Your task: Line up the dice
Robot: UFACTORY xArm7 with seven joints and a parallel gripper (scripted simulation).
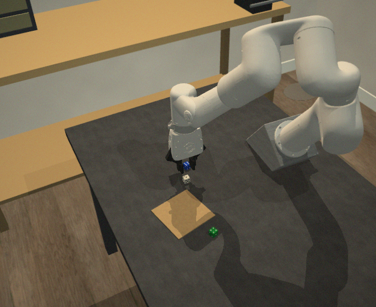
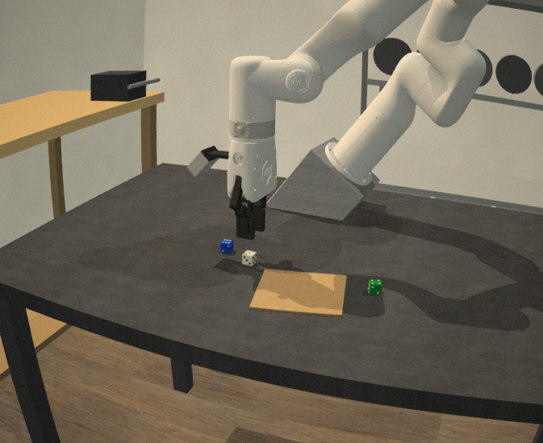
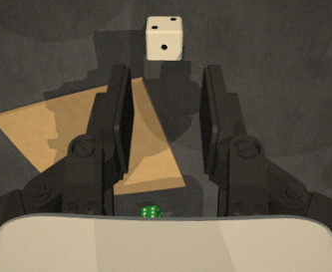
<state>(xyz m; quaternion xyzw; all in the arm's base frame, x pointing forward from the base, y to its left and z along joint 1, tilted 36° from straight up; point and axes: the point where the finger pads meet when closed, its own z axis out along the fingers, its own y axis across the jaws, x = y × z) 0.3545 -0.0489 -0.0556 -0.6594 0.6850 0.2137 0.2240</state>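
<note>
Now: the white die 7 cm below my hand. From my hand the other things lie so: green die: 23 cm to the left, 7 cm below, 2 cm ahead; tan square mat: 12 cm to the left, 7 cm below, 7 cm ahead; blue die: 7 cm below, 6 cm to the right, 3 cm behind.
</note>
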